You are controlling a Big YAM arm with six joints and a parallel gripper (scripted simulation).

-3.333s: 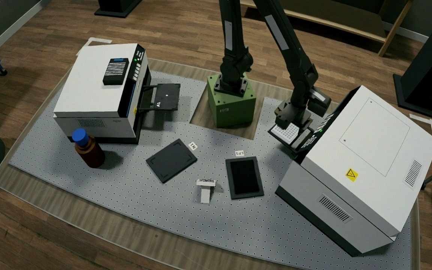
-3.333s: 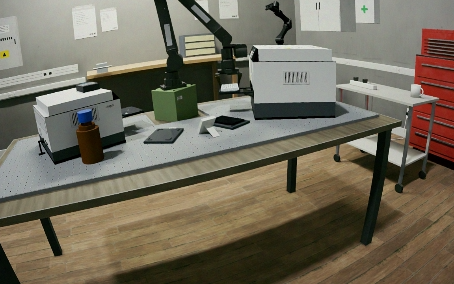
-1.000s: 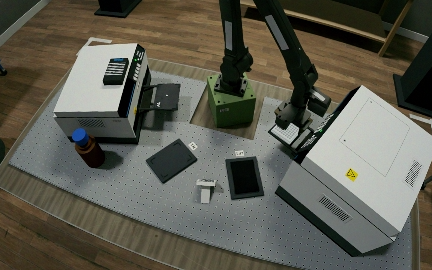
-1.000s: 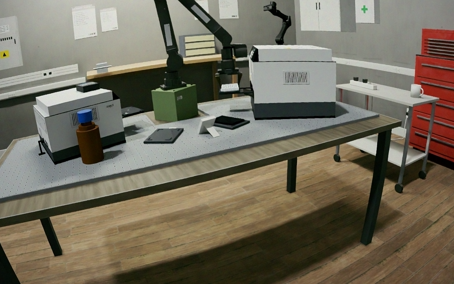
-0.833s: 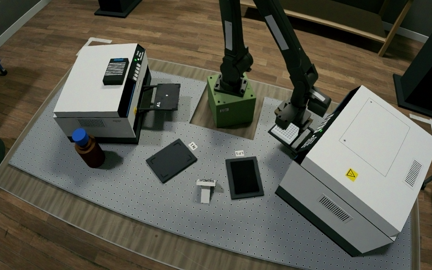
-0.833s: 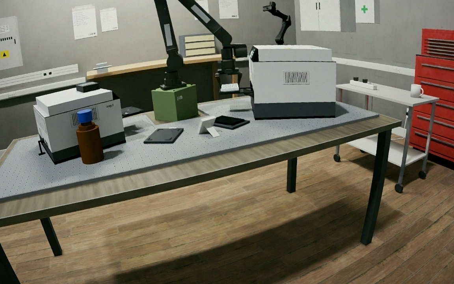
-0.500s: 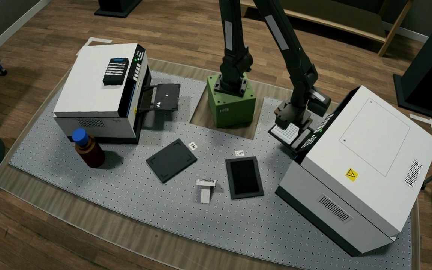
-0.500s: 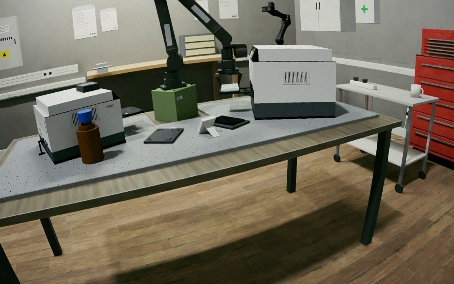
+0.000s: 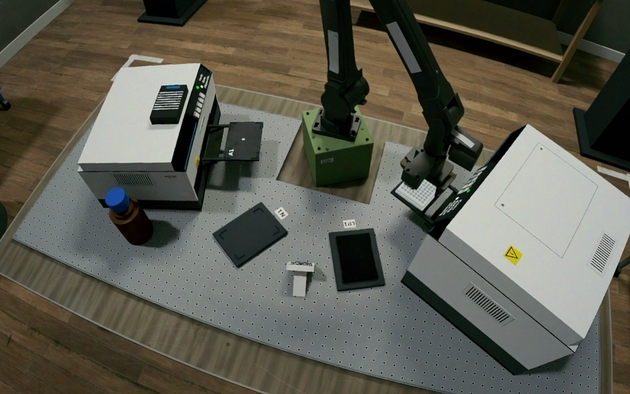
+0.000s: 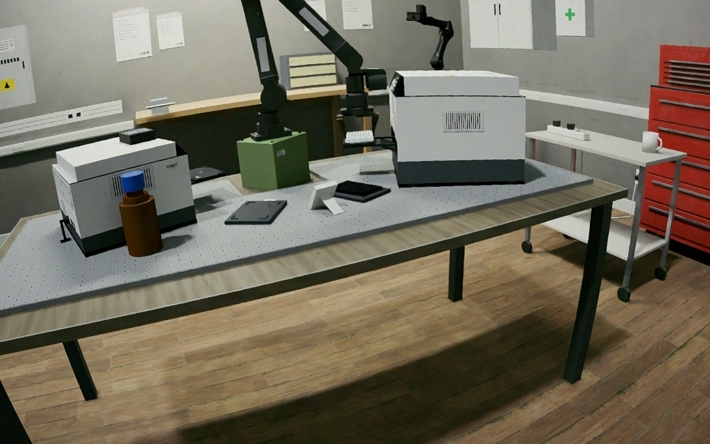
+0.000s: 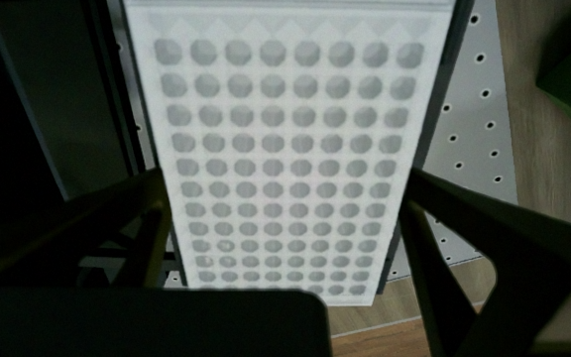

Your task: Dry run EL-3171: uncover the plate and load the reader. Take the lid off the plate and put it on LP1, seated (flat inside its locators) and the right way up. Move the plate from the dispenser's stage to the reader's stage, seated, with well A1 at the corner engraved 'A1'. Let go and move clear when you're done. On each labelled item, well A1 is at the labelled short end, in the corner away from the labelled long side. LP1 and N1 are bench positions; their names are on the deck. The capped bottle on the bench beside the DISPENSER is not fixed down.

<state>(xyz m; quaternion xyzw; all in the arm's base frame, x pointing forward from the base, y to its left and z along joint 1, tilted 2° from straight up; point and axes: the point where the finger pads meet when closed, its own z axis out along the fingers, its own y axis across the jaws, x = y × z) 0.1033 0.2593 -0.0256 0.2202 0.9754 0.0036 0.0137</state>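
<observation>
My hand is right at the well plate. The rest, counted from my hand: LP1 pad (20 cm ahead, 12 cm to the right, 12 cm below); dark lid (20 cm ahead, 12 cm to the right, 11 cm below); N1 nest (21 cm ahead, 40 cm to the right, 12 cm below).
</observation>
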